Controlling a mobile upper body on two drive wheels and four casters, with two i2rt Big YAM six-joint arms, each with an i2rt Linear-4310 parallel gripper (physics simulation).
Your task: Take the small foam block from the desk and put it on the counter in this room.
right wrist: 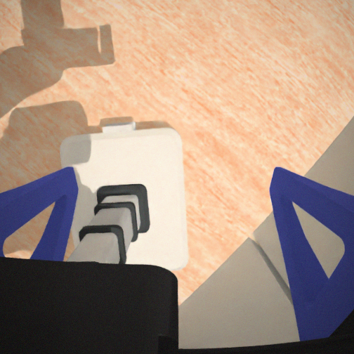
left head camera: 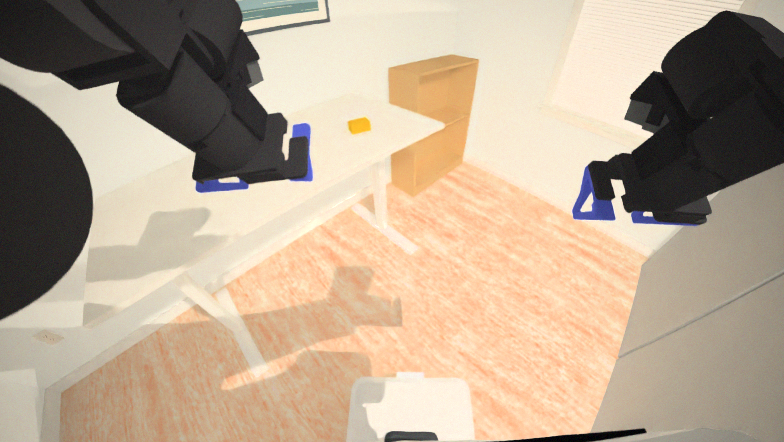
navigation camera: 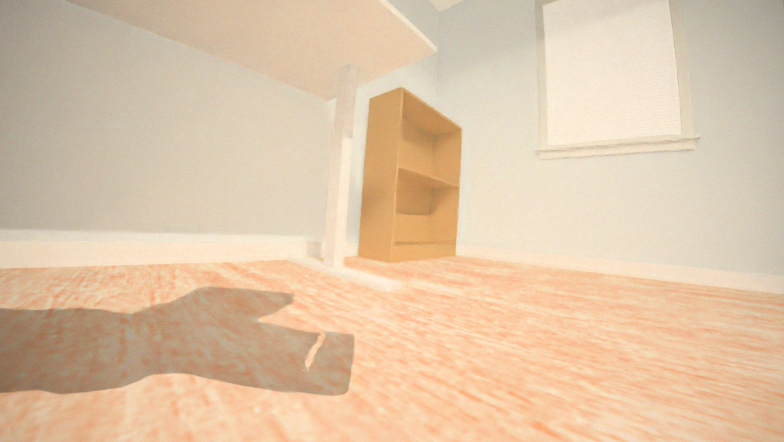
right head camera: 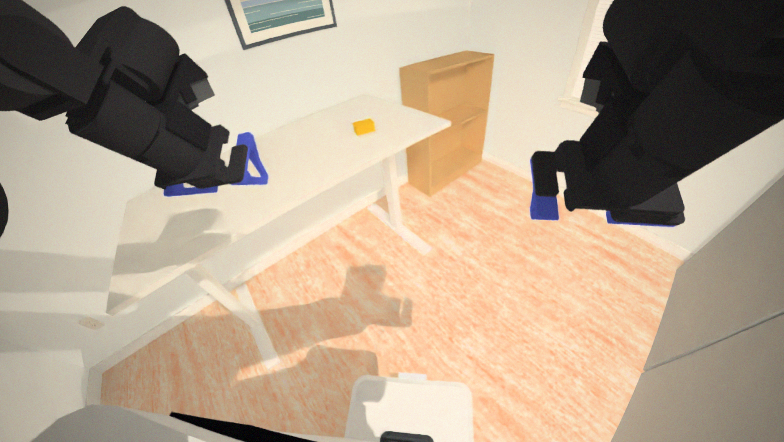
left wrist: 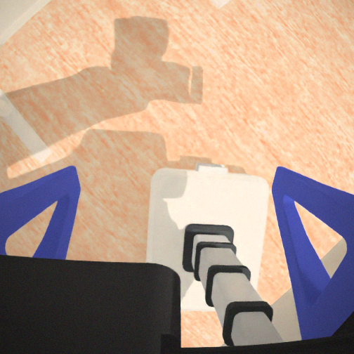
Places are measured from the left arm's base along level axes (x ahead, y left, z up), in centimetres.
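Pixels of known places: left gripper, between the fingertips: point(left head camera: 278, 180) point(right head camera: 241, 184); right gripper, between the fingertips: point(left head camera: 603, 216) point(right head camera: 570, 216).
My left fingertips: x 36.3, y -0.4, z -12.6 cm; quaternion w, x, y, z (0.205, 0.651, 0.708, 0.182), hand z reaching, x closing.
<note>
Ahead of a thing's pixels: the offset from my left fingertips to its middle. "pt": to the spot under its first point. Level surfaces: height alone.
The small foam block @(dx +86.3, dy +3.2, dz -31.1 cm) point(left head camera: 359, 125) point(right head camera: 364, 126) is yellow and lies near the far end of the white desk @(dz -33.4 cm) point(left head camera: 329, 159) point(right head camera: 323, 153). The underside of the desk point(navigation camera: 263, 38) shows in the navigation camera. My left gripper point(left head camera: 266, 183) point(right head camera: 227, 187) point(left wrist: 175, 177) is open and empty; it appears in front of the desk in the head views, left of and apart from the block. My right gripper point(left head camera: 623, 218) point(right head camera: 581, 219) point(right wrist: 173, 177) is open and empty, far to the right of the block. I cannot tell any counter surface in these views.
A wooden bookshelf point(left head camera: 403, 87) point(right head camera: 415, 90) point(navigation camera: 378, 181) stands in the corner beyond the desk. Desk legs @(pt dx +106.7, dy -2.1, dz -89.0 cm) point(left head camera: 379, 192) point(right head camera: 391, 192) point(navigation camera: 337, 192) stand on the floor. A grey panelled unit point(left head camera: 702, 307) point(right head camera: 719, 307) is at the right. My white base point(left head camera: 444, 406) point(right head camera: 447, 406) is at the bottom.
</note>
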